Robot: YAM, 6 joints.
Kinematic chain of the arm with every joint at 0, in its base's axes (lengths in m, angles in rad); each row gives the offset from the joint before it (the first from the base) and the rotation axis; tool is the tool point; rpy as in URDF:
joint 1: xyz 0 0 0.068 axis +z
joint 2: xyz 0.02 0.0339 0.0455 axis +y
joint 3: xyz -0.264 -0.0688 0 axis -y
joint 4: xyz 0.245 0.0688 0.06 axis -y
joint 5: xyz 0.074 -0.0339 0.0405 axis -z
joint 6: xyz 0.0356 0 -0.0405 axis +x
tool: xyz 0 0 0 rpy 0 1.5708 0
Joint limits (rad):
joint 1: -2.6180..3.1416
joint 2: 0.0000..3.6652
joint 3: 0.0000..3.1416
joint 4: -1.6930..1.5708
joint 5: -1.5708..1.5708
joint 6: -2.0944..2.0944
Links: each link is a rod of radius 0.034 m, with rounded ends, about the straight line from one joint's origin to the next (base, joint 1, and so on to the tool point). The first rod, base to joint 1, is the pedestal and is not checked.
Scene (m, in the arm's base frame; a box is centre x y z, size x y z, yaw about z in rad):
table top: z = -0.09
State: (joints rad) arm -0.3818 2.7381 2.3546 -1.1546 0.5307 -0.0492
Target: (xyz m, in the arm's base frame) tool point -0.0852 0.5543 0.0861
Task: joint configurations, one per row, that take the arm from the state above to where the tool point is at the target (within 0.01 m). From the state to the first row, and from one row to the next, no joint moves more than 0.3 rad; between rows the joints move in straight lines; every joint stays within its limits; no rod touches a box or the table.
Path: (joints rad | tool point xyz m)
1: -0.1156 2.7485 2.3777 -1.1259 0.5134 -0.0492 | 0.5162 -0.0775 0.0770
2: 0.1505 2.7590 2.4009 -1.0972 0.4962 -0.0492 | 0.5241 0.0623 0.0778
3: 0.4167 2.7694 2.4240 -1.0686 0.4789 -0.0492 | 0.4943 0.2008 0.0787
4: 0.6829 2.7799 2.4471 -1.0399 0.4616 -0.0492 | 0.4281 0.3278 0.0798
5: 0.9491 2.7903 2.4703 -1.0112 0.4444 -0.0492 | 0.3296 0.4337 0.0811
6: 1.2152 2.8008 2.4934 -0.9825 0.4271 -0.0492 | 0.2053 0.5104 0.0826
7: 1.4814 2.8112 2.5166 -0.9539 0.4098 -0.0492 | 0.0637 0.5519 0.0843
8: 1.7476 2.8216 2.5397 -0.9252 0.3925 -0.0492 | -0.0852 0.5543 0.0861

